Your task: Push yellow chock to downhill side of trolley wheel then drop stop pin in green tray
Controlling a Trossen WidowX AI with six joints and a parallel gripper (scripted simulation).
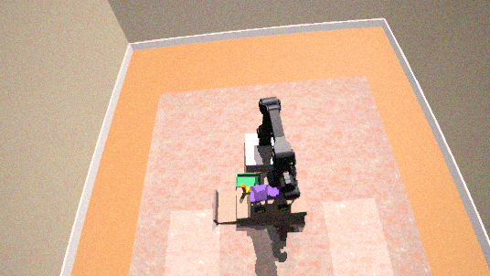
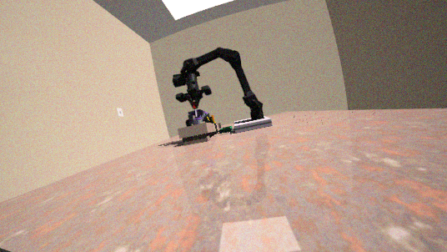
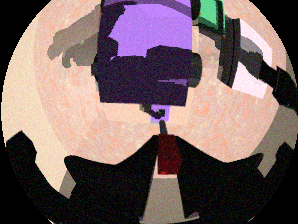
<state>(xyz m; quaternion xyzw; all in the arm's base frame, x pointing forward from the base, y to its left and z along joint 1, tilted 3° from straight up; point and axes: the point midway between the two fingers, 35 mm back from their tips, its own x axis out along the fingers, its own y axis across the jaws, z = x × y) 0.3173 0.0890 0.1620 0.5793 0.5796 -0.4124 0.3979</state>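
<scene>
Right now my gripper tip is 210 mm to the left of the green tray, 180 mm above it and 110 mm past it. From my gripper tip the other things lie so: purple trolley 110 mm to the right, 60 mm below, 20 mm ahead; ramp 120 mm below, 110 mm to the right, 20 mm ahead; red-headed stop pin right at my gripper tip.
</scene>
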